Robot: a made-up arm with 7 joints. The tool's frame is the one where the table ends. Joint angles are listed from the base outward.
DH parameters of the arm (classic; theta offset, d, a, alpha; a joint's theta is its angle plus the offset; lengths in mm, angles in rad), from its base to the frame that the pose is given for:
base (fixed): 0 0 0 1.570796
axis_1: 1.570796 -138.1 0 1.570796
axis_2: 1.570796 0 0 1.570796
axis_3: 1.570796 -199.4 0 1.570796
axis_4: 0 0 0 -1.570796
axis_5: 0 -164.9 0 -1.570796
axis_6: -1.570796 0 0 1.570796
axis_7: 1.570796 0 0 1.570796
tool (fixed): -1.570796 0 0 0
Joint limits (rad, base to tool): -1.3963..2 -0.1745..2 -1.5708..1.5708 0..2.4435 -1.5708..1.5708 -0.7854..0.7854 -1.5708..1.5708
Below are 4 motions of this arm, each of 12 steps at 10 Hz.
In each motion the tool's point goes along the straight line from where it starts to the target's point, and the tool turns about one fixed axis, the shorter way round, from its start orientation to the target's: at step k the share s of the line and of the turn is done. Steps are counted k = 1, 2, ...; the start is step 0. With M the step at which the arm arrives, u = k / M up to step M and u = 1 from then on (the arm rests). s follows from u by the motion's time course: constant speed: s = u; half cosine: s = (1 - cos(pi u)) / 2; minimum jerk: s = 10 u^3 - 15 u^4 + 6 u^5.
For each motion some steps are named. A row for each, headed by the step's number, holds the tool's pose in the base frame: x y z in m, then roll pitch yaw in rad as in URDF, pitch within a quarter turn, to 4 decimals.
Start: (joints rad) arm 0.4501 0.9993 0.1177 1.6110 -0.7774 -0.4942 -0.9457
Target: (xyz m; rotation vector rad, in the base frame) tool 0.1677 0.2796 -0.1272 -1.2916 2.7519 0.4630
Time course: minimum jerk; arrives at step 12
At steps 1, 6, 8, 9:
1: 0.1855 0.3105 -0.0087 2.9664 0.4071 -1.8810
6: 0.1767 0.2952 -0.0676 2.9178 0.3011 -2.0887
8: 0.1715 0.2861 -0.1022 2.9008 0.2355 -2.2050
9: 0.1696 0.2828 -0.1149 2.8966 0.2110 -2.2468

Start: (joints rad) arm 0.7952 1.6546 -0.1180 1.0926 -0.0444 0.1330 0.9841
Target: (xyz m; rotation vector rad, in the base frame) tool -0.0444 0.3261 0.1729 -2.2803 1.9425 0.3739
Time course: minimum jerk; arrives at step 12
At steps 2, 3, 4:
2: 0.0926 0.4107 0.1102 1.2699 -0.2811 -1.0246
3: 0.0829 0.4048 0.1146 1.4069 -0.2756 -1.0809
4: 0.0678 0.3954 0.1216 1.6192 -0.2524 -1.1655

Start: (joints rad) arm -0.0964 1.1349 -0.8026 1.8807 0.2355 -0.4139 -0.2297
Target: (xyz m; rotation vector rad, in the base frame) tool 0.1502 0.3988 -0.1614 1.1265 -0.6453 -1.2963
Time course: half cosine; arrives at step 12
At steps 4, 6, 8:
4: 0.1071 0.2689 -0.1717 1.1361 -0.7840 -1.7881
6: 0.1215 0.3122 -0.1682 1.0995 -0.4516 -1.6267
8: 0.1358 0.3555 -0.1648 1.1195 -0.1185 -1.4925

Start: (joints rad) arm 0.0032 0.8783 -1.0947 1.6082 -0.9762 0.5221 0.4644
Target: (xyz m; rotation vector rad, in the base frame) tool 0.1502 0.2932 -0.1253 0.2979 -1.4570 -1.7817
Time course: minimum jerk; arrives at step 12
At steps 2, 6, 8, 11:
2: 0.0789 0.1969 -0.2319 0.4508 0.2413 -2.0205
6: 0.1132 0.2433 -0.1806 0.8087 -0.0479 -2.1116
8: 0.1347 0.2722 -0.1485 1.0505 -0.2042 -2.2203
11: 0.1498 0.2927 -0.1259 1.2363 -0.2960 -2.3214

